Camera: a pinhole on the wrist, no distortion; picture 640 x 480 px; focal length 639.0 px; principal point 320.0 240.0 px. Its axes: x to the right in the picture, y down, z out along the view. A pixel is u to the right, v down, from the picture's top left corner.
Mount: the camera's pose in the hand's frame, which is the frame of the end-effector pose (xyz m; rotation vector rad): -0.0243 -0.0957 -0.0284 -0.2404 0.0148 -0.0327
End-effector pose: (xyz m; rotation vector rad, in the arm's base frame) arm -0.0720 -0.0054 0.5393 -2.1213 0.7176 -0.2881
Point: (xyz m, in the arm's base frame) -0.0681 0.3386 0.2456
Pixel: 84 312
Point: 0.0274 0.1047 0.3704
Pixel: 416 421
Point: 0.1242 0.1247 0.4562
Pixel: 592 156
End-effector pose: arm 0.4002 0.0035 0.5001 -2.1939 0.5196 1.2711
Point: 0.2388 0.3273 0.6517
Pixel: outside the picture
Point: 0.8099 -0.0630 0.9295
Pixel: behind the camera
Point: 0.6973 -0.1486 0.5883
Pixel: behind the camera
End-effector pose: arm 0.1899 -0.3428 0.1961 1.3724 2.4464 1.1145
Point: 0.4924 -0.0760 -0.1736
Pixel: 275 247
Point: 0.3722 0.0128 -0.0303
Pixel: 489 336
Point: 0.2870 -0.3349 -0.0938
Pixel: 91 17
